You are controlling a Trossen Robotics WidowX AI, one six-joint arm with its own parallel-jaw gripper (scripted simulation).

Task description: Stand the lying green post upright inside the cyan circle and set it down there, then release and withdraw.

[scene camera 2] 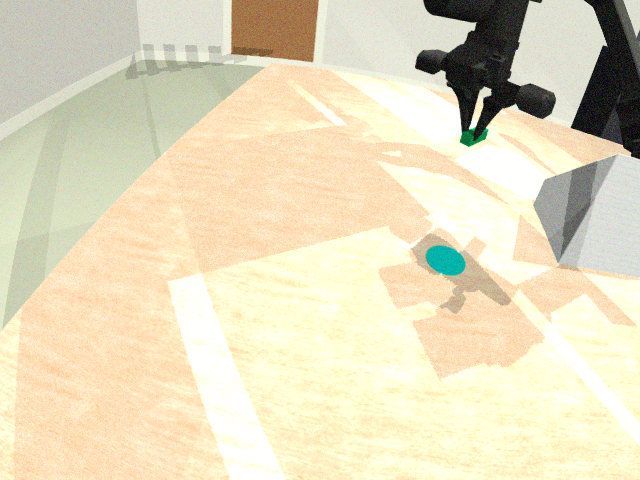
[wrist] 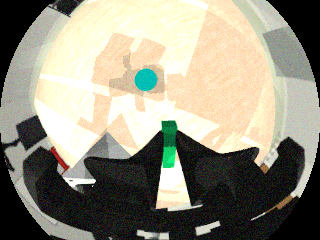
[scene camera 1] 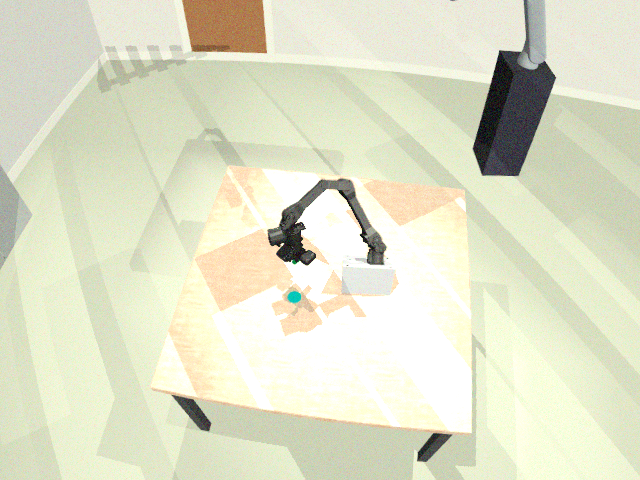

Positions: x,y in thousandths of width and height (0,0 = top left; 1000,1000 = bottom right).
Labels:
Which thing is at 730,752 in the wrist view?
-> My gripper.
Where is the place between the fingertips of my gripper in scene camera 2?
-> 734,286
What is my gripper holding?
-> A green post.

